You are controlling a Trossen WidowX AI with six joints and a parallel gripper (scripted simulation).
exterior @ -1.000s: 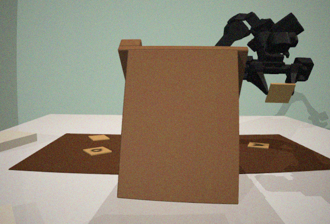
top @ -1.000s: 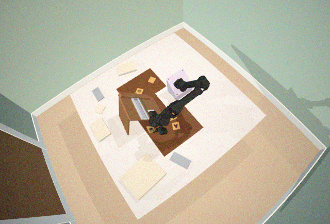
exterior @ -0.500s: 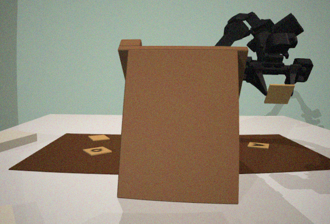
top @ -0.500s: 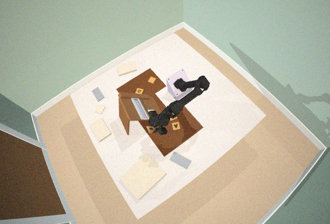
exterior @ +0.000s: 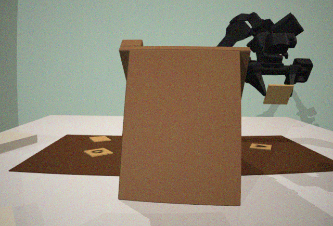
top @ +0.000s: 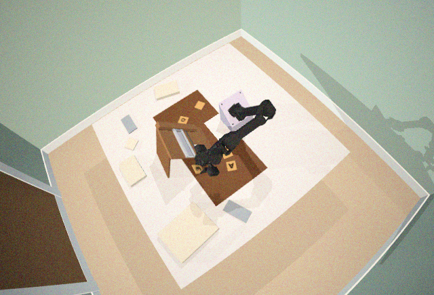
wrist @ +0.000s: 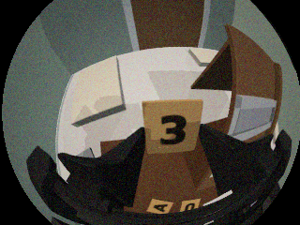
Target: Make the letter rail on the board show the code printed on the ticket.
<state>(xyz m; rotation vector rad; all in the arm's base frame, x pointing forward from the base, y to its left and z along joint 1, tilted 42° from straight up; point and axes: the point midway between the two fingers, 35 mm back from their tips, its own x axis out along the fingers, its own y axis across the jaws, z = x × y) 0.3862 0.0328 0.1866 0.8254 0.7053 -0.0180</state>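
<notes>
My gripper tip is 10 cm past the white ticket, 11 cm to the left of it and 8 cm above it. Round my gripper tip: brown mat (22 cm behind, 17 cm to the right, 17 cm below).
</notes>
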